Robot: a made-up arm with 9 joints. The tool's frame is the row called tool. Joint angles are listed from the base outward.
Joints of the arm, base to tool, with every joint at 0 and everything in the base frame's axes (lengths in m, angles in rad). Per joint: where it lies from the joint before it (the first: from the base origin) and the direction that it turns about. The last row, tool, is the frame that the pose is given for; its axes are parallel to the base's.
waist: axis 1 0 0 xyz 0 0 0.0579
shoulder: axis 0 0 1 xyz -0.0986 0.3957 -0.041
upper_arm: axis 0 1 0 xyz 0.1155 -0.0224 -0.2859
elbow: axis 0 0 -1 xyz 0.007 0.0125 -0.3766
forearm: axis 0 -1 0 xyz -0.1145 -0.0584 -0.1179
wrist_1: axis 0 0 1 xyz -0.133 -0.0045 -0.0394
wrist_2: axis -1 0 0 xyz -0.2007 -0.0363 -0.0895
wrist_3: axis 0 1 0 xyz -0.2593 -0.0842 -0.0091
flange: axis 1 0 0 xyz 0.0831 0.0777 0.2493
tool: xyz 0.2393 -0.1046 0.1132
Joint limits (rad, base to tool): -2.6..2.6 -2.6..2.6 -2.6..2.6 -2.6..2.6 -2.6..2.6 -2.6..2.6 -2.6..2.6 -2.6..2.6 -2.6..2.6
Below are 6 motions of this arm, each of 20 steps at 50 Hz.
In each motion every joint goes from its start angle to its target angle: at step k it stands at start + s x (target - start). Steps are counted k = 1, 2, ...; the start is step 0. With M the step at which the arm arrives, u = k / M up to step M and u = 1 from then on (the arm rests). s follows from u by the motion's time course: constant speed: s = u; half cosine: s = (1 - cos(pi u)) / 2; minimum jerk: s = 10 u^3 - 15 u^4 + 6 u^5.
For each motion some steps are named. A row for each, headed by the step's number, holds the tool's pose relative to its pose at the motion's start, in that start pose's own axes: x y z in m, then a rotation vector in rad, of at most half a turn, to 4 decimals.
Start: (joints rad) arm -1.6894 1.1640 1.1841 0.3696 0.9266 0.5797 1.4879 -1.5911 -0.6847
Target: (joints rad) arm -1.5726 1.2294 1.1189 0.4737 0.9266 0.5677 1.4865 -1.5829 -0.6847
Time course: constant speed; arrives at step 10
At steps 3, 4, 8, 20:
3: 0.0048 0.0604 0.0135 -0.0425 -0.0090 0.0352
4: 0.0064 0.0810 0.0172 -0.0569 -0.0116 0.0470
8: 0.0122 0.1651 0.0285 -0.1151 -0.0198 0.0943
20: 0.0149 0.2082 0.0318 -0.1448 -0.0227 0.1180

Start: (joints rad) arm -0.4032 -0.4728 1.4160 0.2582 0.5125 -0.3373 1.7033 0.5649 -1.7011
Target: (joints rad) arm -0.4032 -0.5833 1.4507 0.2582 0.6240 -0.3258 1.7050 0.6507 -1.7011
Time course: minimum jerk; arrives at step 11
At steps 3, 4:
3: -0.0034 -0.0001 -0.0024 0.0104 -0.0066 0.0173
4: -0.0068 -0.0002 -0.0049 0.0207 -0.0133 0.0344

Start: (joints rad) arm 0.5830 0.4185 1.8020 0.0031 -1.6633 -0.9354 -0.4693 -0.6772 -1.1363
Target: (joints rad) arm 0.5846 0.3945 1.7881 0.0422 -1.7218 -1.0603 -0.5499 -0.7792 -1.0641
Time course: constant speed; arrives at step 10
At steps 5, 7, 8, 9, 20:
5: -0.0219 -0.0183 0.0207 0.0238 0.0326 -0.0740
7: -0.0313 -0.0248 0.0296 0.0321 0.0440 -0.1042
8: -0.0362 -0.0279 0.0343 0.0361 0.0493 -0.1194
9: -0.0412 -0.0309 0.0390 0.0398 0.0543 -0.1347
20: -0.0462 -0.0337 0.0438 0.0435 0.0591 -0.1501

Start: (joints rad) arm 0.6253 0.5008 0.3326 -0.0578 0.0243 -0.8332 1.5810 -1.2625 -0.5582
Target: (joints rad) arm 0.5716 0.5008 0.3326 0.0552 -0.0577 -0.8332 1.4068 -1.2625 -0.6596
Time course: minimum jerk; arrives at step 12
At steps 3, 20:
3: 0.0067 -0.0029 -0.0033 -0.0046 0.0137 0.0029
20: 0.0692 -0.0218 -0.0360 -0.0517 0.1386 0.0318

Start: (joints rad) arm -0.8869 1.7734 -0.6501 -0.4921 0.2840 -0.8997 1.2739 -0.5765 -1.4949
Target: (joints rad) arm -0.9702 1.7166 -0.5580 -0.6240 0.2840 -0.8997 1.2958 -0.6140 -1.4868
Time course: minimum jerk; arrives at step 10
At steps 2, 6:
2: -0.0097 -0.0022 -0.0055 0.0013 -0.0117 -0.0015
6: -0.1095 -0.0296 -0.0716 0.0213 -0.1375 -0.0168

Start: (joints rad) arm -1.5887 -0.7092 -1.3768 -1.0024 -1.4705 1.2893 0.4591 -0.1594 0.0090
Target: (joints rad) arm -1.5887 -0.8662 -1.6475 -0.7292 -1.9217 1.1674 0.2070 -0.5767 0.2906
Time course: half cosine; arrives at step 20
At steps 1, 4, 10, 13, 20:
1: -0.0016 -0.0011 0.0006 0.0058 -0.0021 -0.0036
4: -0.0260 -0.0171 0.0083 0.0888 -0.0346 -0.0563
10: -0.1583 -0.0734 0.0219 0.4356 -0.2199 -0.3019
13: -0.2443 -0.0870 0.0157 0.6075 -0.3498 -0.4414
20: -0.3526 -0.0813 -0.0018 0.7901 -0.5282 -0.6069

